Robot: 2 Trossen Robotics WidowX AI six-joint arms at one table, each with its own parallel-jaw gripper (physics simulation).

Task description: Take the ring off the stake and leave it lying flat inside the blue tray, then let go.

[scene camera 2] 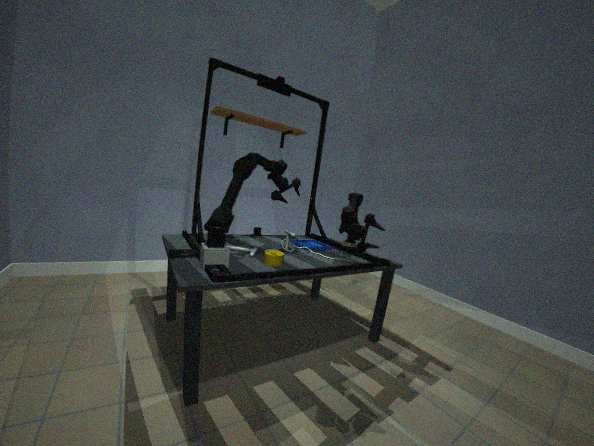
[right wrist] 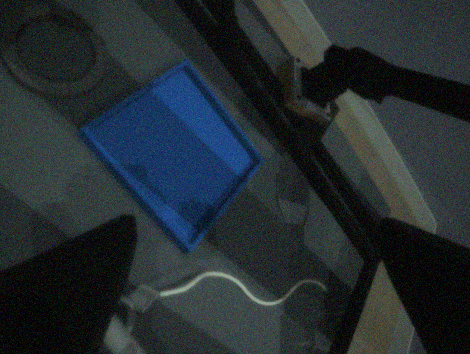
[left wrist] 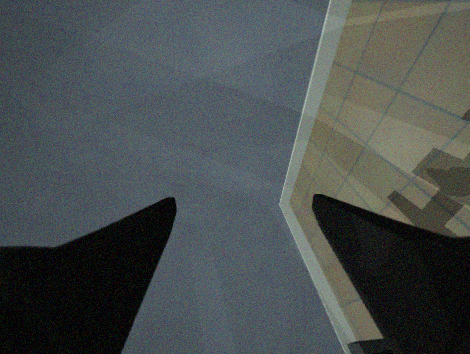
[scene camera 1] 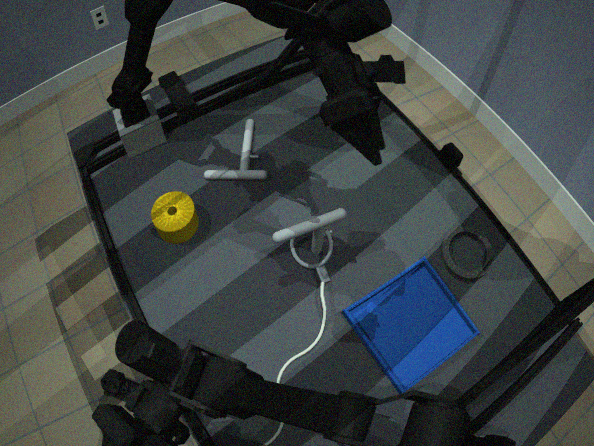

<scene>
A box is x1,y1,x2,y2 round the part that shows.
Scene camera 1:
my right gripper: 380,156 [311,47,405,165]
yellow spool: 173,214 [151,191,198,243], on the table
</scene>
